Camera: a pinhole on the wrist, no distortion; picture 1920 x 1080 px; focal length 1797.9 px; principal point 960.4 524.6 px. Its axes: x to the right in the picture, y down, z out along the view. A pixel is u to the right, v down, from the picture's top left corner.
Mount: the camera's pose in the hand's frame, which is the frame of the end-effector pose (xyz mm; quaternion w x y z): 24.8 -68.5 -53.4 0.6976 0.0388 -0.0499 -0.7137
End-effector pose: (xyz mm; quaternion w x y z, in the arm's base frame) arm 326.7 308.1 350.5 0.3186 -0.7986 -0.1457 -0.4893
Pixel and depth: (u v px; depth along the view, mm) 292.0 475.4 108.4
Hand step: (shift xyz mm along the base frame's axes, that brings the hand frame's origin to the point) 26.7 53.8 0.8
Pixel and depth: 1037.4 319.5 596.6
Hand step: 263.9 416.9 -241.6
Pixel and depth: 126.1 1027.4 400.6
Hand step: 354.3 132.6 -78.7
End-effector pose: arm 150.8 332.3 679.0 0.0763 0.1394 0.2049 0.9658
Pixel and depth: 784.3 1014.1 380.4
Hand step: 26.8 166.9 303.1
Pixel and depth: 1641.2 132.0 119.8
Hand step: 45.2 120.6 4.6
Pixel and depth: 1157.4 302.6 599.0
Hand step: 289.7 284.4 386.3
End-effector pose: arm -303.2 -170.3 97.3 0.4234 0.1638 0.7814 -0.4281
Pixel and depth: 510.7 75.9 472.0
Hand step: 332.1 -271.1 -22.5
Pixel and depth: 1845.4 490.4 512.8
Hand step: 78.1 -544.6 83.7
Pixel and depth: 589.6 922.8 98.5
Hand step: -25.0 -68.7 -15.7
